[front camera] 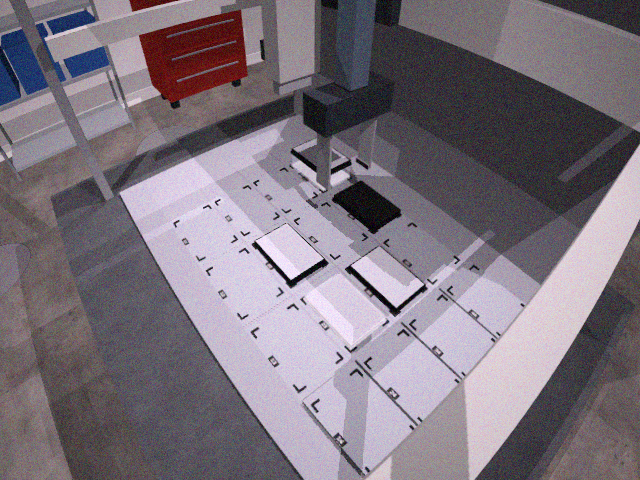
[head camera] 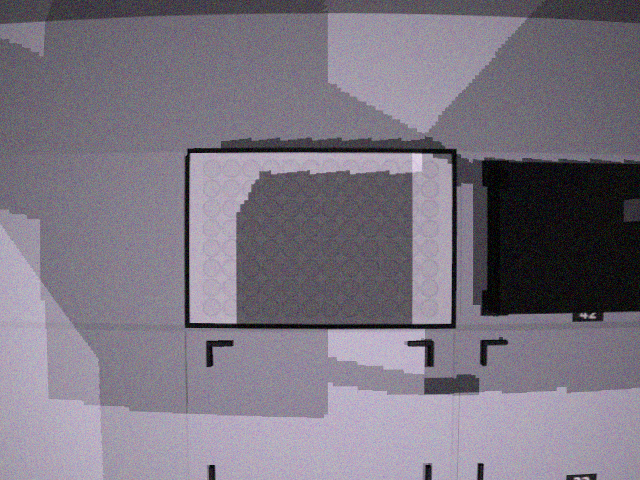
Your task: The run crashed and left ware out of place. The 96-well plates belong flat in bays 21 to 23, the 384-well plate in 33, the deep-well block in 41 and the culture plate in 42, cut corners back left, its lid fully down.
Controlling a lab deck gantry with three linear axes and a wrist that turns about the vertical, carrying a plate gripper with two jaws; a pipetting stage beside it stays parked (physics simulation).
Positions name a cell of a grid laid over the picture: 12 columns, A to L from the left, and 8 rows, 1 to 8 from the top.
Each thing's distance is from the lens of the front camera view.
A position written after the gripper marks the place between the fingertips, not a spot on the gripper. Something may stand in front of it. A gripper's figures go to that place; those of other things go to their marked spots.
gripper (front camera: G3): 73 cm
black culture plate lid (front camera: G4): 78 cm
